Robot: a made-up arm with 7 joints.
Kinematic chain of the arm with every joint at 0, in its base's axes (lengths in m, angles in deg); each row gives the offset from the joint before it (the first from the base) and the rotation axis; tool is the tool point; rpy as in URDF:
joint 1: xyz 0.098 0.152 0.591 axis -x
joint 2: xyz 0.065 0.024 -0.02 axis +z
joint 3: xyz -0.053 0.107 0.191 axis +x
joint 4: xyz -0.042 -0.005 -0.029 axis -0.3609 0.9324 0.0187
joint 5: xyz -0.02 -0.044 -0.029 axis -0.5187 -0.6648 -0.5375
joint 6: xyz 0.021 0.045 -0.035 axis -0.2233 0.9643 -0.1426
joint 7: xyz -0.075 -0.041 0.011 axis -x
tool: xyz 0.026 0.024 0 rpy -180 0 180
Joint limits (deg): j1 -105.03..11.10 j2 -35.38..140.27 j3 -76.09..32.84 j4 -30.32..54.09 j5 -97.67..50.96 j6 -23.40..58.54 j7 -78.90..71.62
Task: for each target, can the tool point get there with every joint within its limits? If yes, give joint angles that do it. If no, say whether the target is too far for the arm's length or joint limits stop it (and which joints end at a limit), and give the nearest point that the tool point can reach.
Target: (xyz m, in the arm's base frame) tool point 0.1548 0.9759 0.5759
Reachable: no: too far | nearest point 0.1316 0.3952 0.6111 | short by 0.582 m
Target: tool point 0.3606 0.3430 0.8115
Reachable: no: joint limits stop it (at a limit: joint 2, joint 3, joint 4, joint 6) | nearest point 0.1966 0.2888 0.7490 | short by 0.184 m
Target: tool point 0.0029 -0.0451 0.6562
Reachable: yes | joints -87.74 19.38 -66.47 44.99 -2.14 7.55 -66.09
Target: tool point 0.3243 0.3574 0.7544
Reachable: no: joint limits stop it (at a limit: joint 2, joint 3, joint 4, joint 6) | nearest point 0.1979 0.3135 0.7194 | short by 0.138 m
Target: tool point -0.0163 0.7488 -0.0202
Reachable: no: too far | nearest point 0.1099 0.3835 0.6012 | short by 0.732 m
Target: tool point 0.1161 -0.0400 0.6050
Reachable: yes | joints -58.21 101.45 -14.97 41.96 -52.43 33.54 -67.46
